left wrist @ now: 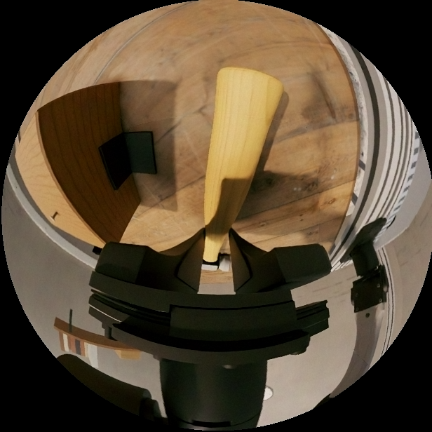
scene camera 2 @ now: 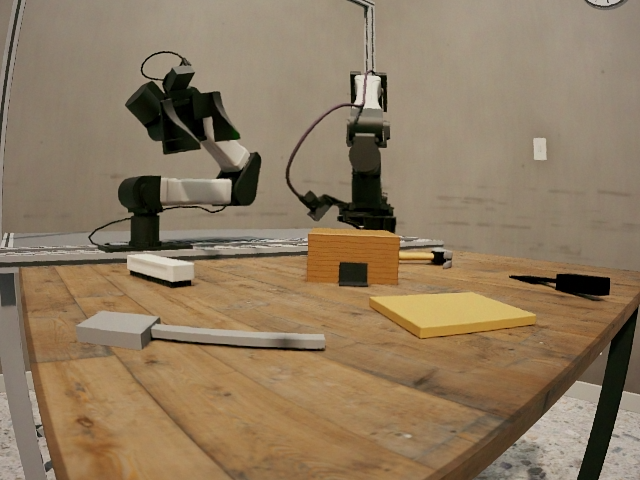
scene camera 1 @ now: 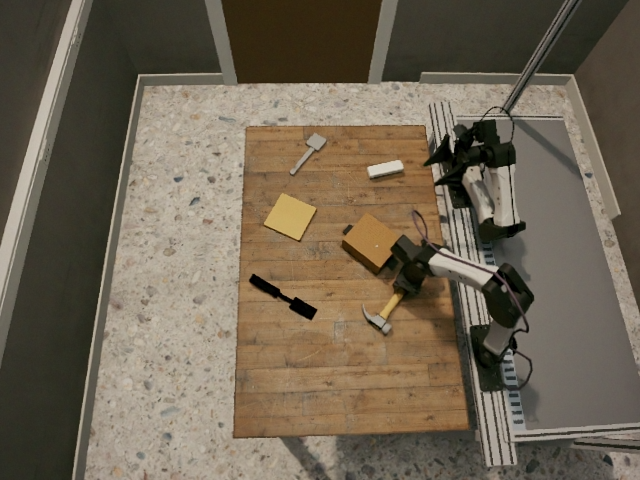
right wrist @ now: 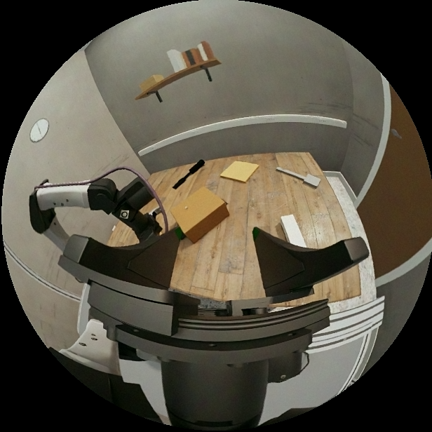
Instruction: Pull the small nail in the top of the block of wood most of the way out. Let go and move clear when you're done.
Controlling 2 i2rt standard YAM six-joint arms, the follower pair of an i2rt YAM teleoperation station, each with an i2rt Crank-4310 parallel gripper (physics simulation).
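Pixels of known places: left gripper, fingertip midpoint: (scene camera 1: 398, 294); right gripper, fingertip midpoint: (scene camera 2: 220, 140) (scene camera 1: 428, 174); left arm's base, origin of the base link: (scene camera 1: 485, 357); right arm's base, origin of the base link: (scene camera 2: 145, 250).
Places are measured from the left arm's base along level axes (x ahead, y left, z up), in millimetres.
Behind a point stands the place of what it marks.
The orange-brown wood block (scene camera 1: 368, 238) {z 50, x 333, y -396 mm} (scene camera 2: 353, 249) {z 29, x 373, y -447 mm} (left wrist: 82, 150) (right wrist: 202, 212) stands on the table, with the small nail (scene camera 1: 376, 246) {z 56, x 311, y -364 mm} (left wrist: 54, 215) (right wrist: 186, 207) upright in its top. A claw hammer (scene camera 1: 391, 304) {z 3, x 275, y -184 mm} (scene camera 2: 416, 255) {z -1, x 292, y -179 mm} (left wrist: 240, 125) lies beside the block, its yellow handle toward the robot and its steel head away from it. My left gripper (left wrist: 216, 229) is shut on the hammer's handle, low over the table; its fingertips are hidden in both scene views. My right gripper (scene camera 1: 431, 174) {z 196, x 147, y -542 mm} (scene camera 2: 219, 143) {z 196, x 147, y -542 mm} (right wrist: 216, 228) is open and empty, raised near the table's edge.
Dark brackets (scene camera 2: 353, 273) {z -5, x 376, y -448 mm} (left wrist: 140, 152) sit at the block's base. A yellow pad (scene camera 1: 290, 217) {z -9, x 586, y -512 mm} (scene camera 2: 452, 312) {z -9, x 603, y -543 mm}, a black brush-like tool (scene camera 1: 302, 307) {z -13, x 559, y -193 mm} (scene camera 2: 582, 284) {z -1, x 683, y -287 mm}, a grey mallet-like tool (scene camera 1: 315, 142) {z -7, x 482, y -819 mm} (scene camera 2: 118, 328) {z -7, x 500, y -830 mm} and a white eraser-like bar (scene camera 1: 385, 169) {z 10, x 236, y -680 mm} (scene camera 2: 160, 268) {z 3, x 272, y -699 mm} lie on the table.
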